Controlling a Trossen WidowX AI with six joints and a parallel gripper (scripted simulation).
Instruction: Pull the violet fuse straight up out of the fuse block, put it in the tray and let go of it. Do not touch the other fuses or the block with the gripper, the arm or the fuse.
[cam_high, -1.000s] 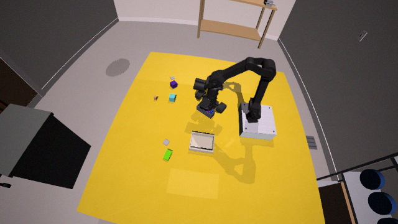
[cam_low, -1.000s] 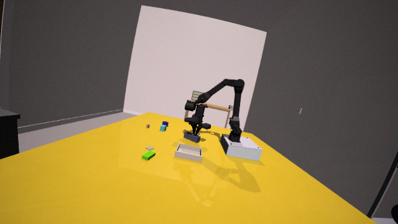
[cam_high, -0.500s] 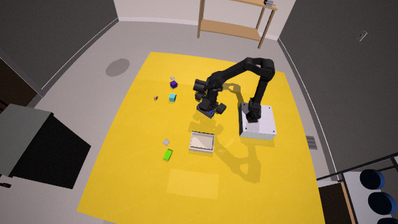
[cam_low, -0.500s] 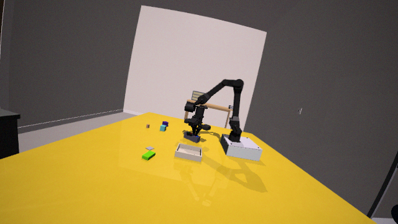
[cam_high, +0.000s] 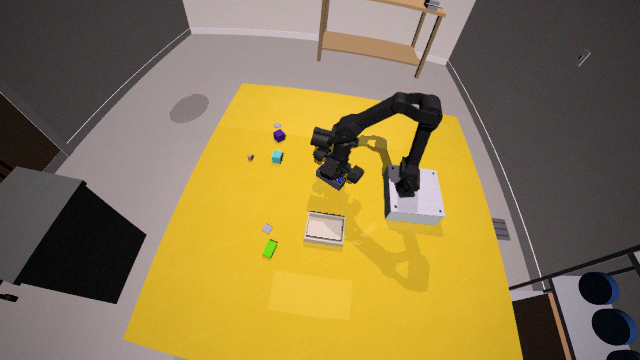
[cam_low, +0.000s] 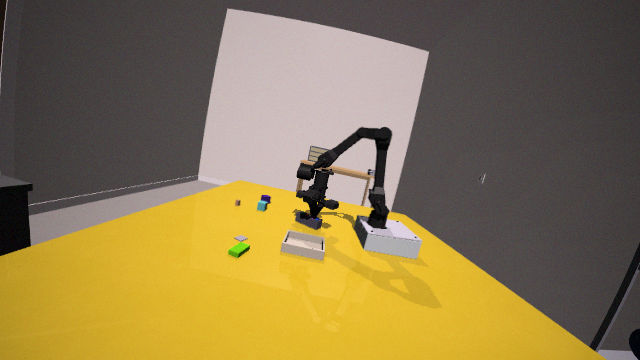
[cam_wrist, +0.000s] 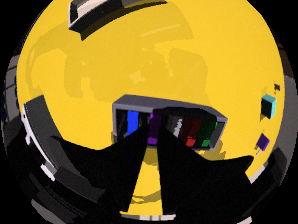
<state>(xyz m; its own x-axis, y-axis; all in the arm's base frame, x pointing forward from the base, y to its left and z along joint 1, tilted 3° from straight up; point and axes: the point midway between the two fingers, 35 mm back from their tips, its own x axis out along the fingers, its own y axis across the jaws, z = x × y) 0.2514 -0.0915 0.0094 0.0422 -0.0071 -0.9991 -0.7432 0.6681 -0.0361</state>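
Now: the blue fuse 1 cm behind my gripper tip, 1 cm to the left of it and 1 cm below it. Round my gripper tip: violet fuse: 1 cm below; then white tray: 6 cm ahead, 20 cm to the left, 3 cm below; then red fuse: 3 cm ahead, 2 cm to the right, 1 cm below.
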